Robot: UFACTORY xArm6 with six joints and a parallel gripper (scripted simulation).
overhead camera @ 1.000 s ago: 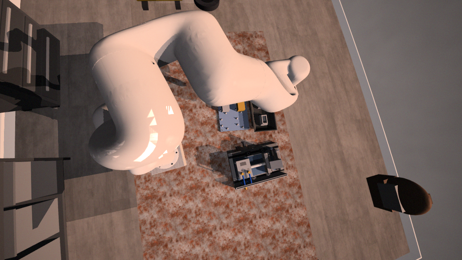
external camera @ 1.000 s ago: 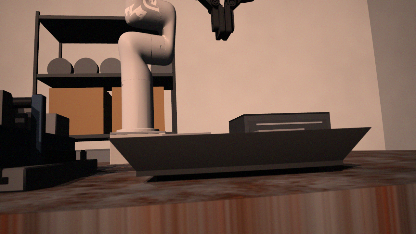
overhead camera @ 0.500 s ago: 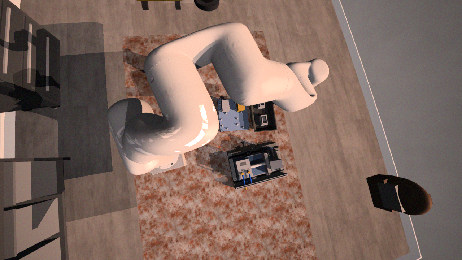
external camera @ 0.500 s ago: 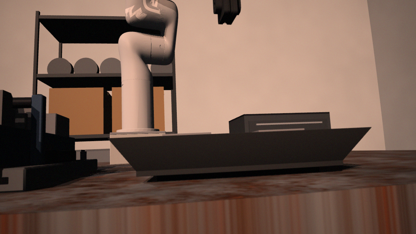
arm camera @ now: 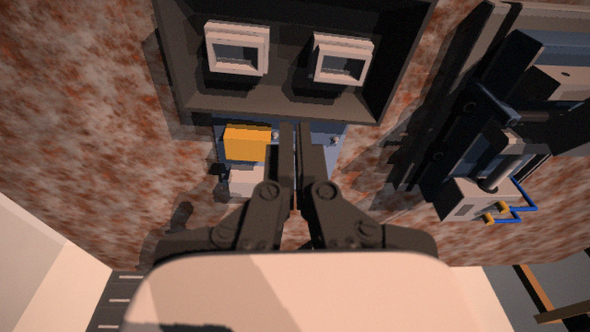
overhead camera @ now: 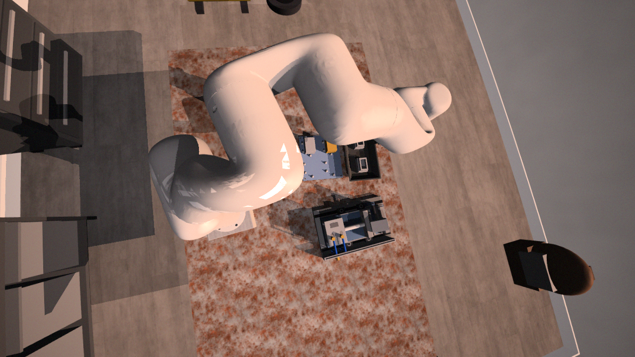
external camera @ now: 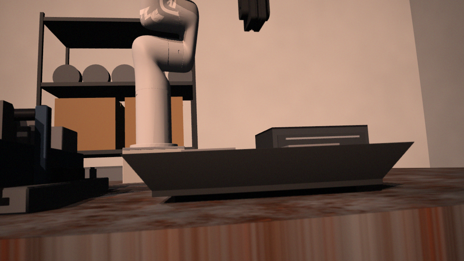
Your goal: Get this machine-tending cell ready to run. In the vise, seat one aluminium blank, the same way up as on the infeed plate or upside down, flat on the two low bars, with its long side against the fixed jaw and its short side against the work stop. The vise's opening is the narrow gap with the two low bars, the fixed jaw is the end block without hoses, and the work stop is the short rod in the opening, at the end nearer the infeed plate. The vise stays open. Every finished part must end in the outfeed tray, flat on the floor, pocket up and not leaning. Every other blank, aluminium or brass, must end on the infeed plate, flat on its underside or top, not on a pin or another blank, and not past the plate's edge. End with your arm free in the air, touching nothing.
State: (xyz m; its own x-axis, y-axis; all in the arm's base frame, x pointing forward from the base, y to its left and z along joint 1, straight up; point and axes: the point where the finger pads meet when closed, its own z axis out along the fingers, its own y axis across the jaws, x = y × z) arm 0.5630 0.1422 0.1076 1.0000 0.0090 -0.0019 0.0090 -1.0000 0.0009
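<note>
My hand is 29 cm to the left of the vise piston rod, 13 cm past it and 11 cm above it. The rest, counted from my hand: vise body (29 cm to the right, 15 cm below, 11 cm behind); brass blank (17 cm below, 13 cm behind, 6 cm to the left).
</note>
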